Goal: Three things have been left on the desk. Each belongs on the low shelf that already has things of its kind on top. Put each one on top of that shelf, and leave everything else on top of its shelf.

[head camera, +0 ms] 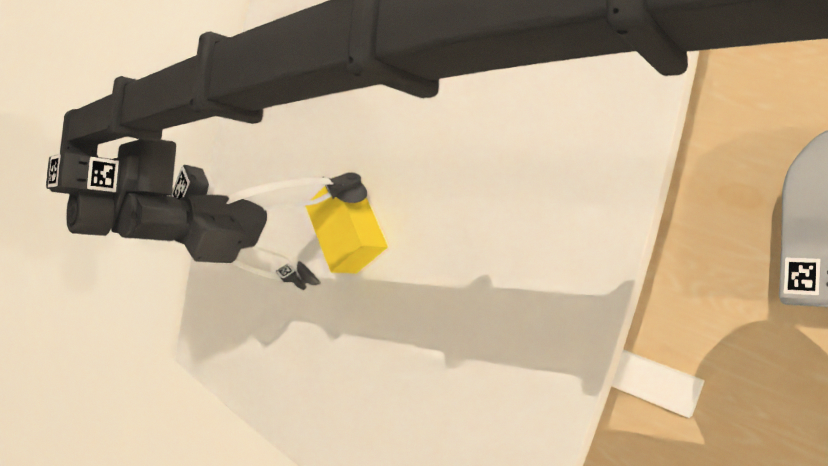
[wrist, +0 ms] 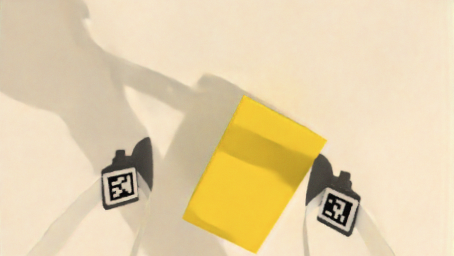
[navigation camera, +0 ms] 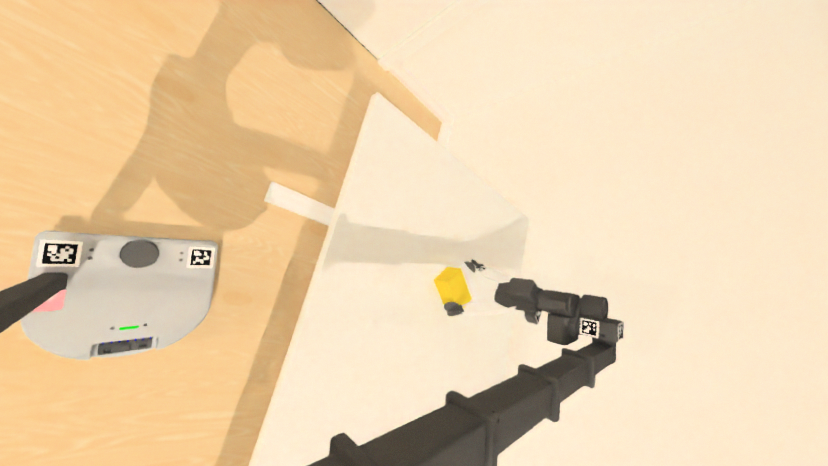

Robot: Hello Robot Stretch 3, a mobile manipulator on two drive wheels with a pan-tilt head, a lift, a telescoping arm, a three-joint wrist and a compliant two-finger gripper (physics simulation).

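Seen in the pictures: gripper, fingertip midpoint: (head camera: 339, 234) (wrist: 231, 163) (navigation camera: 455, 285); robot's base at its link origin: (navigation camera: 140, 252).
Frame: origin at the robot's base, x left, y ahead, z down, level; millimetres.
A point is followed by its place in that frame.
A yellow box (head camera: 341, 234) {x -592, y -22, z -765 mm} (navigation camera: 451, 286) {x -574, y -22, z -765 mm} (wrist: 250, 172) {x -616, y -38, z -765 mm} lies on the pale desk top (head camera: 521, 144) {x -376, y -125, z -720 mm} (navigation camera: 405, 173) {x -433, y 243, z -720 mm} (wrist: 390, 75) {x -619, y -173, z -720 mm}, turned at a slant to the fingers. My gripper (head camera: 327, 231) {x -620, y -24, z -741 mm} (navigation camera: 464, 287) {x -620, y -24, z -741 mm} (wrist: 231, 163) {x -620, y -24, z -741 mm} is open over it. In the wrist view the box is between the fingers but off centre, its right side close to the right fingertip, with a wide gap to the left one. In the head view one fingertip covers a corner of the box. I cannot tell whether it touches. The other two things and the low shelves do not show.
My telescoping arm (head camera: 289, 75) {x -293, y -89, z -1092 mm} (navigation camera: 475, 416) {x -229, y -85, z -1084 mm} reaches across the desk. My base (head camera: 805, 225) {x -127, y -87, z -160 mm} (navigation camera: 168, 295) {x -68, y -111, z -160 mm} stands on the wooden floor (head camera: 753, 98) {x -243, y -357, z 0 mm} (navigation camera: 75, 138) {x 153, y 307, z 1 mm} beside the desk's long edge. A white bar (head camera: 657, 384) (navigation camera: 298, 202) sticks out from under that edge at floor level.
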